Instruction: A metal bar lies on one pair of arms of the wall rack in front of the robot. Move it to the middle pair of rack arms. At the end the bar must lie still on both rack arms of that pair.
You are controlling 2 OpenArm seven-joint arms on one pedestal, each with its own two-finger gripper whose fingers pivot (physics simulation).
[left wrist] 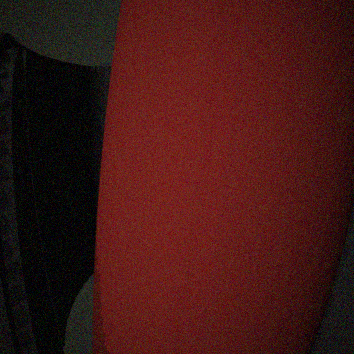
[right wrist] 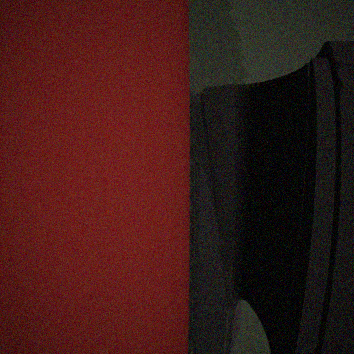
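A very close, wide red surface (left wrist: 215, 175) (right wrist: 95, 175) fills much of both wrist views. It runs top to bottom, on the centre and right in the left wrist view and on the left half in the right wrist view. It is too close to tell whether it is the metal bar or another part. Dark gripper parts (left wrist: 60, 150) (right wrist: 275, 175) stand beside it, at the left in the left wrist view and at the right in the right wrist view. Both grippers are shut with nothing between the fingers; their fingertips are hidden. No rack arm can be made out.
A dim grey-green background (left wrist: 65, 30) (right wrist: 290, 35) shows above the dark parts. A rounded pale patch (left wrist: 80, 320) (right wrist: 250, 330) shows low in each view, next to the dark parts. The pictures are dark and grainy, and distances are hard to judge.
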